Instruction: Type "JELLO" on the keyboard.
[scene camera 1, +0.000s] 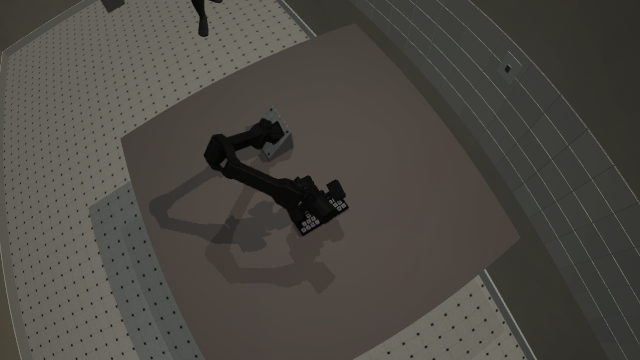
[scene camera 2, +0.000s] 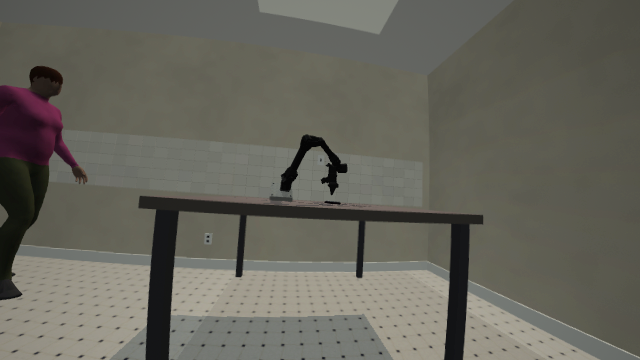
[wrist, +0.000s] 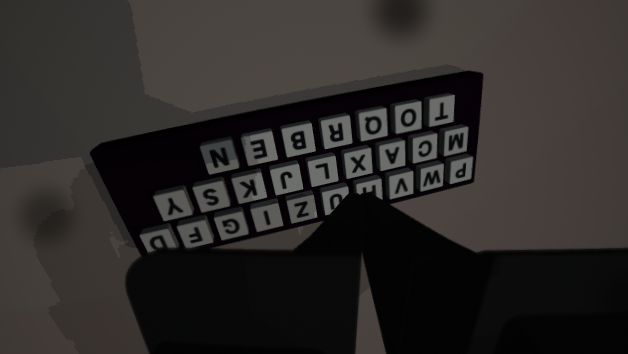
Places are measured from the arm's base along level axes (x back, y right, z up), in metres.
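Pixels of known places: gripper, fingertip midpoint: (scene camera 2: 331, 195) (wrist: 358, 205); arm's base, origin of the base link: (scene camera 1: 275, 132) (scene camera 2: 285, 188).
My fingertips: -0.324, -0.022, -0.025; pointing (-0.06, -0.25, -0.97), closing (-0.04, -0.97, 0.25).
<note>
Ahead of a thing's pixels: the offset from my fingertips to its top centre, as dx, dy, dz.
The black keyboard {-0.004, +0.008, -0.041} (scene camera 1: 301, 229) (scene camera 2: 332, 202) (wrist: 142, 165) lies flat on the table and shows upside down in the wrist view. Its white keys include J {-0.005, +0.021, -0.041} (wrist: 286, 179), E {+0.012, +0.032, -0.041} (wrist: 259, 148), L {-0.004, +0.003, -0.041} (wrist: 322, 171) and O {+0.018, -0.040, -0.041} (wrist: 408, 117). My gripper (scene camera 2: 332, 193) (wrist: 358, 205) is shut and empty, pointing down a little above the keyboard in scene camera 2. In the wrist view its tips overlap the lower part of the H key {-0.020, -0.021, -0.041} (wrist: 369, 188) and partly cover the U key {-0.022, -0.003, -0.041} (wrist: 334, 200). In scene camera 1 the arm hides the middle of the keyboard and the fingertips.
The brown table (scene camera 1: 400, 200) (scene camera 2: 225, 204) bears the arm's grey base plate (scene camera 1: 270, 150) (scene camera 2: 281, 198). Shadows of the arm fall across the table and part of the keyboard. A person in a pink top (scene camera 2: 30, 122) stands beyond the table's left side in scene camera 2.
</note>
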